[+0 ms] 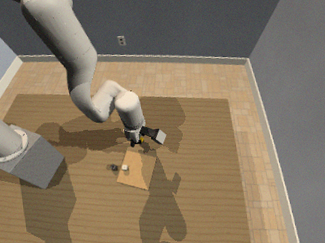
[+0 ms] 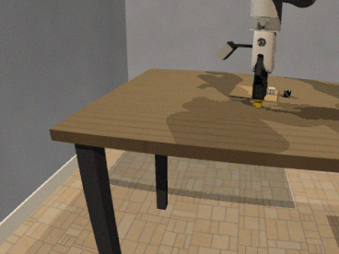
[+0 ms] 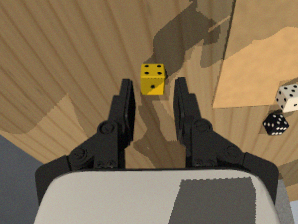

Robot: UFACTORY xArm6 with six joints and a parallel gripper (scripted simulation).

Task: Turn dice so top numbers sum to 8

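Right now the yellow die is 4 cm below my hand. From my hand the other things lie so: black die (14 cm to the right, 8 cm behind, 4 cm below); then tan mat (13 cm to the right, 4 cm below, 2 cm ahead); then white die (14 cm to the right, 3 cm below, 3 cm behind).
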